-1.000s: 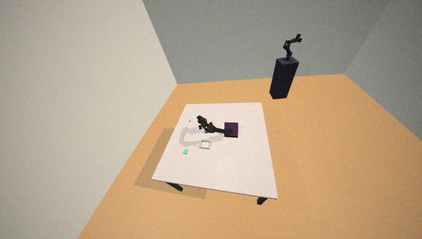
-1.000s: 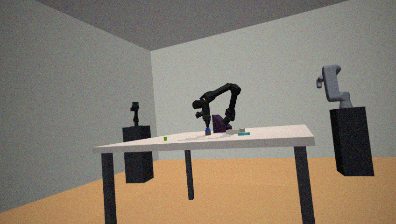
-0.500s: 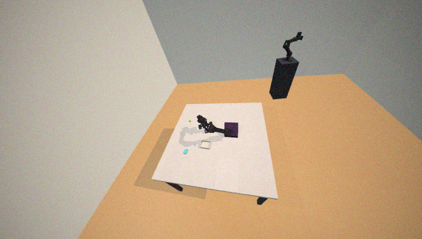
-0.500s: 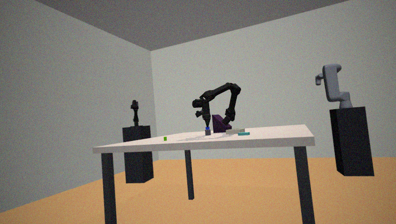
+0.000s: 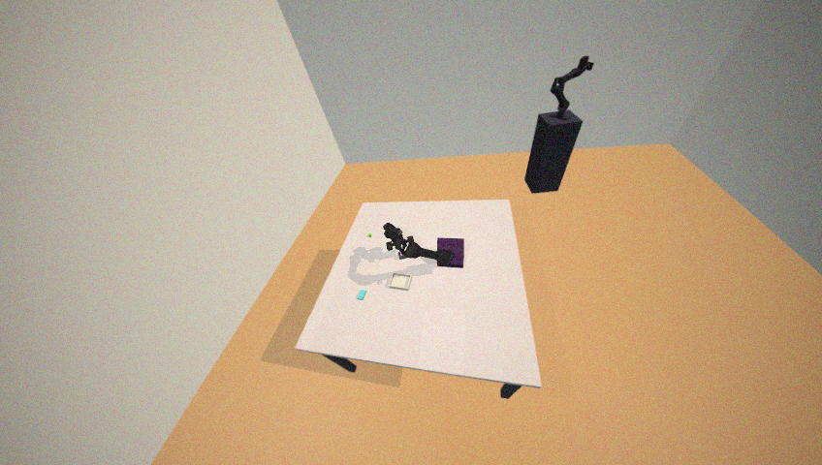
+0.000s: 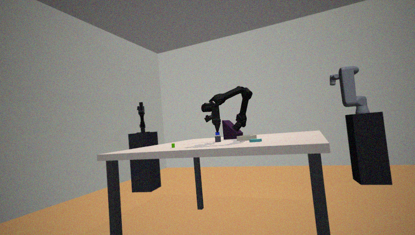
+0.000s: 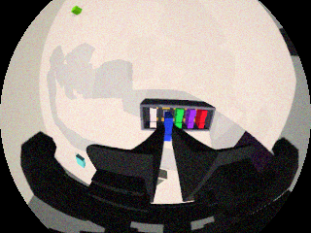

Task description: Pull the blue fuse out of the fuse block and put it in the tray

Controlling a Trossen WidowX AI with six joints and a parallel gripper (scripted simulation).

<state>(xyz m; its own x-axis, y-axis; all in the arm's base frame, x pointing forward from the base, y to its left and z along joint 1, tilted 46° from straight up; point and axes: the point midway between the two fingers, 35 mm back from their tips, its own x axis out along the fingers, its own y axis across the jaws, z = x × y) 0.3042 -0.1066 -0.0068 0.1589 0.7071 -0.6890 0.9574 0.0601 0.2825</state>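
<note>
My gripper tip is 40 mm above the green fuse, 20 mm past it and 10 mm to the left of it. From my gripper tip the other things lie so: purple fuse: 40 mm below, 40 mm behind, 10 mm to the right; blue fuse: 10 mm below; red fuse: 50 mm behind, 40 mm below, 10 mm to the right.
</note>
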